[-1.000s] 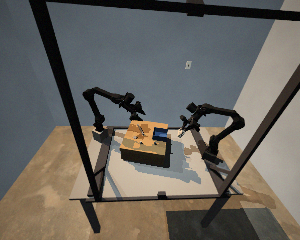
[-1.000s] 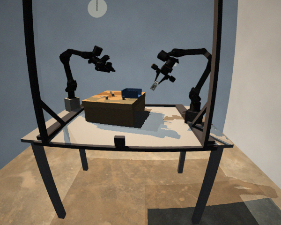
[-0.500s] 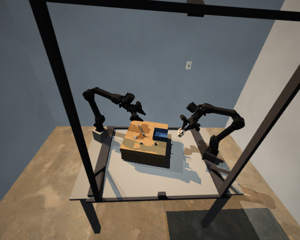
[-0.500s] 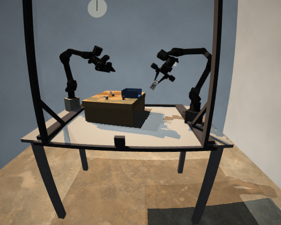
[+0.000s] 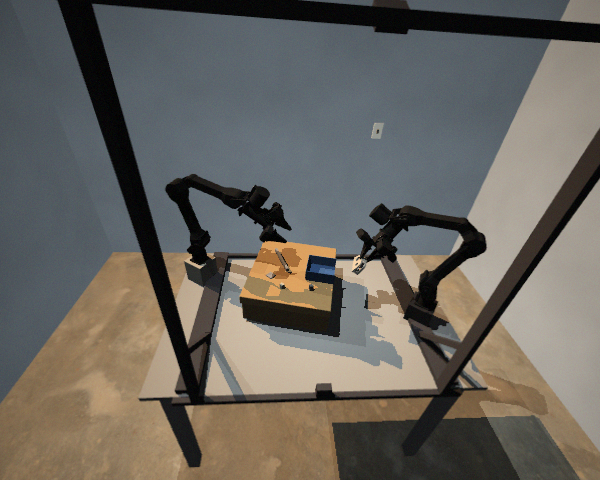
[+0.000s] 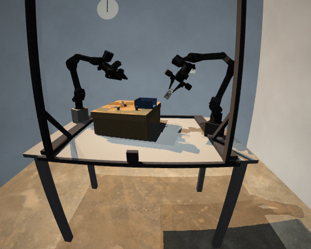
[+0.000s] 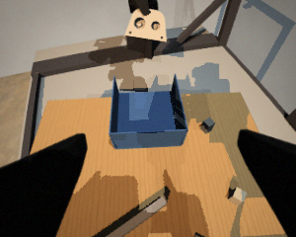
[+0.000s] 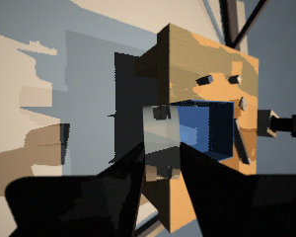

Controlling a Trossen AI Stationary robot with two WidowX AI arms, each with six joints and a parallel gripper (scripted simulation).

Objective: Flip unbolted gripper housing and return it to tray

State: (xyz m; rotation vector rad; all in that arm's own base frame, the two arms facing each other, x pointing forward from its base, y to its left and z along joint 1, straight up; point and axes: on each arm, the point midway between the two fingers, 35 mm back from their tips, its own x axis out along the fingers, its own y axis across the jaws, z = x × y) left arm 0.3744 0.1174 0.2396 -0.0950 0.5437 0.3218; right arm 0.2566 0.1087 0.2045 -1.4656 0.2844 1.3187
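Now: the white gripper housing 10 mm behind my right hand, 20 mm to the left of it and 50 mm below it. Also, from my right hand: grey rod (40 mm ahead, 360 mm to the left, 130 mm below); wooden block (10 mm behind, 300 mm to the left, 200 mm below); gripper housing half (10 mm behind, 40 mm to the left, 40 mm below).
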